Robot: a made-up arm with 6 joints.
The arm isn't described. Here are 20 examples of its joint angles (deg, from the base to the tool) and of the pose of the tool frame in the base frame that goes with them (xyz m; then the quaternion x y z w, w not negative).
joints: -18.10 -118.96 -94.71 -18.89 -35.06 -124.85
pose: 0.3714 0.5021 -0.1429 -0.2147 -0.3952 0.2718 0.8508
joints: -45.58 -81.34 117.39 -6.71 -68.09 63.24
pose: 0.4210 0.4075 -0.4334 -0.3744 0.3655 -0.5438 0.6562
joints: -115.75 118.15 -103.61 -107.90 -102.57 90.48
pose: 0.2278 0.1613 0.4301 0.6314 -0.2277 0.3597 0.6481
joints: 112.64 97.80 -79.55 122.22 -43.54 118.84
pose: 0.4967 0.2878 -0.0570 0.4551 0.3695 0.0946 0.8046
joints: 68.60 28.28 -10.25 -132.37 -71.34 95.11
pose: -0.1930 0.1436 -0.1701 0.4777 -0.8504 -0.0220 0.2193
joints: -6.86 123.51 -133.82 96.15 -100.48 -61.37
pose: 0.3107 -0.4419 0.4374 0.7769 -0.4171 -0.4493 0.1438
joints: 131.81 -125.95 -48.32 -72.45 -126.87 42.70
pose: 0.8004 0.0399 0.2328 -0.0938 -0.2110 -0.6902 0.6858
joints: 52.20 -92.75 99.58 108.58 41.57 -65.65
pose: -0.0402 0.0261 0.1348 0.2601 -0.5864 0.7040 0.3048
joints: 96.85 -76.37 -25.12 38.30 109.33 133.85
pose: 0.0508 -0.0011 0.3946 0.4469 0.3487 0.5092 0.6477
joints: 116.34 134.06 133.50 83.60 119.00 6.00
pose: 1.0334 0.2879 -0.3086 0.0236 0.6574 -0.1824 0.7307
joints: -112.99 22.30 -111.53 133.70 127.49 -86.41
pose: 0.5937 0.0157 0.4606 0.6861 0.4771 -0.2929 0.4646
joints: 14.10 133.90 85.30 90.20 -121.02 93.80
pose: 0.9111 -0.1692 0.0546 -0.1279 -0.9743 -0.1807 0.0426
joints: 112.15 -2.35 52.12 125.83 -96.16 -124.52
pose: -0.1891 -0.0464 0.3165 0.7751 -0.1794 -0.2340 0.5588
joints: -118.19 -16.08 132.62 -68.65 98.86 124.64
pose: -0.1835 0.0047 0.1051 0.0999 0.6797 0.6237 0.3729
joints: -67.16 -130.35 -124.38 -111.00 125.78 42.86
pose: 0.4585 -0.0839 -0.1049 0.0014 -0.4512 0.8264 0.3370
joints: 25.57 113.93 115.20 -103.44 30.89 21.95
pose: 0.5003 -0.4891 0.2199 0.2218 -0.5111 -0.7371 0.3826
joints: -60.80 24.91 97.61 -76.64 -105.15 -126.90
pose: -0.1157 -0.3943 0.5640 0.9381 0.0438 -0.0839 0.3331
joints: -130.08 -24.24 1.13 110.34 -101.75 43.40
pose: 0.0401 0.0876 0.3111 0.2897 0.6104 0.2171 0.7045
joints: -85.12 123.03 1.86 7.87 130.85 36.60
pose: 0.3002 -0.0477 0.4454 0.5661 -0.5857 -0.1063 0.5702
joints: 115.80 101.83 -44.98 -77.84 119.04 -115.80
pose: -0.0568 0.0128 -0.1041 0.6205 -0.1875 0.5372 0.5396
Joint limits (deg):
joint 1: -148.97..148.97
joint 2: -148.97..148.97
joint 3: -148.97..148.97
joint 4: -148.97..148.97
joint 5: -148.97..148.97
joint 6: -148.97..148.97
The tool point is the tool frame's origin. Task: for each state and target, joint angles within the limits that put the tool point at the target. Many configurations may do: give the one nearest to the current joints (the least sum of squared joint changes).
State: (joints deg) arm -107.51 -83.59 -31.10 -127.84 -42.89 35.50
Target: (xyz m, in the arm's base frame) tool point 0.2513 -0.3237 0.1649
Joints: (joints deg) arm -143.46 -76.55 -61.14 -130.37 -36.95 53.40
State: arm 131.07 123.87 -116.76 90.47 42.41 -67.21
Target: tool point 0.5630 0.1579 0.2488
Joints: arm 125.97 129.11 -148.97 139.99 70.35 -106.09
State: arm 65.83 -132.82 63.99 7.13 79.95 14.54
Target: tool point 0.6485 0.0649 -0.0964
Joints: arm 57.91 -126.93 31.66 15.16 67.29 7.65
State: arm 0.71 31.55 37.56 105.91 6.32 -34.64
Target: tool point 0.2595 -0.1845 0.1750
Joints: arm 21.73 32.00 26.84 96.25 -18.54 -51.52
